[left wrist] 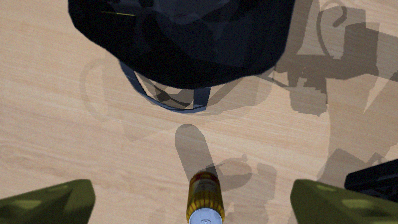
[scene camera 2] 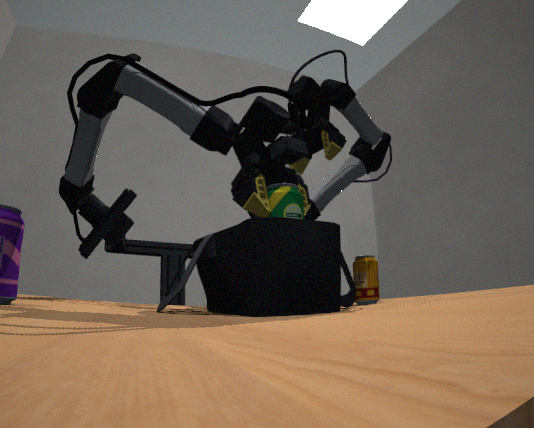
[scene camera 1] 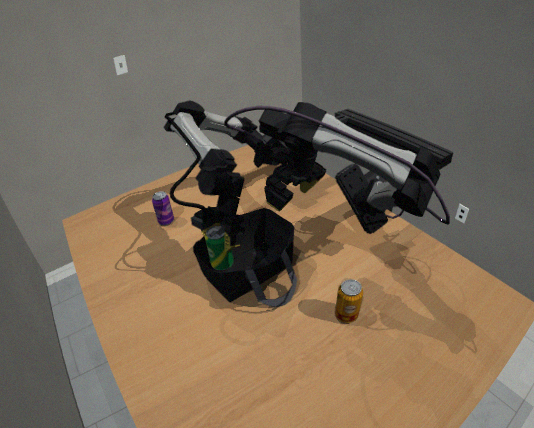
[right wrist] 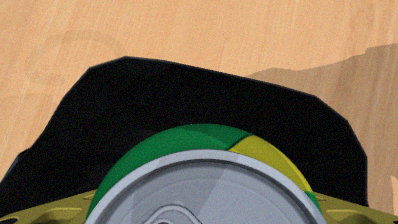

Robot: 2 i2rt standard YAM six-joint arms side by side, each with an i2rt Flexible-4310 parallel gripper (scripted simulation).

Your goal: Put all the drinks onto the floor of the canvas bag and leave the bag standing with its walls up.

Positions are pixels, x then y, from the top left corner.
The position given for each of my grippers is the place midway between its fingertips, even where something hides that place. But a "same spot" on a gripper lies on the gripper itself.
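Scene:
My left gripper: out of frame in the right wrist view. My left gripper: visible in the left wrist view (pixel 193 188), in scene camera 1, in scene camera 2. My left gripper, same spot: (scene camera 1: pixel 278 196) and (scene camera 2: pixel 340 136).

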